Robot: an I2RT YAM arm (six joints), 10 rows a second.
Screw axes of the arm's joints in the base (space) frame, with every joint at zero. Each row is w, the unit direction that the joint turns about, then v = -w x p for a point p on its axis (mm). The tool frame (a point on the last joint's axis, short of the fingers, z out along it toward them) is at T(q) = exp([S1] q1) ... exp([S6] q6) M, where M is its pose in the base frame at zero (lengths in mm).
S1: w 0 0 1 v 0.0 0.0 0.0
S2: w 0 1 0 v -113.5 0.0 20.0
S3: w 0 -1 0 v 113.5 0.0 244.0
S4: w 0 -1 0 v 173.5 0.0 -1.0
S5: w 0 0 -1 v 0.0 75.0 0.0
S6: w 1 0 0 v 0.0 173.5 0.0
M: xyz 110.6 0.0 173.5 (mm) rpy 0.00 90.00 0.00 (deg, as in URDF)
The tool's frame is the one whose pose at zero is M.
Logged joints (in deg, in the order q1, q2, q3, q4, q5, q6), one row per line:
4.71, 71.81, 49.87, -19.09, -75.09, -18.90
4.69, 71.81, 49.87, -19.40, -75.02, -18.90
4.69, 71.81, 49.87, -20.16, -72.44, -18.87
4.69, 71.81, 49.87, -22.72, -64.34, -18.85
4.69, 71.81, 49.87, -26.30, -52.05, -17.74
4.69, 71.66, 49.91, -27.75, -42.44, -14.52
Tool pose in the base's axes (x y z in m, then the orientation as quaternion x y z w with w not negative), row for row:
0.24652, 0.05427, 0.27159, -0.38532, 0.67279, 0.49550, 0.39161
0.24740, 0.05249, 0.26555, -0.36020, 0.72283, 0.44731, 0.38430
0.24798, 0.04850, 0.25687, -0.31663, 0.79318, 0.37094, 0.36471
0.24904, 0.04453, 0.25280, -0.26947, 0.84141, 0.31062, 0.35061
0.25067, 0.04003, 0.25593, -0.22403, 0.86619, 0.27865, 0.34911
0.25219, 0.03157, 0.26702, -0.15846, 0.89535, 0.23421, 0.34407
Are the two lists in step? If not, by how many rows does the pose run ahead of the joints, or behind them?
The pose runs 2 rows ahead of the joints: the pose in row i belongs to the joints in row i + 2.
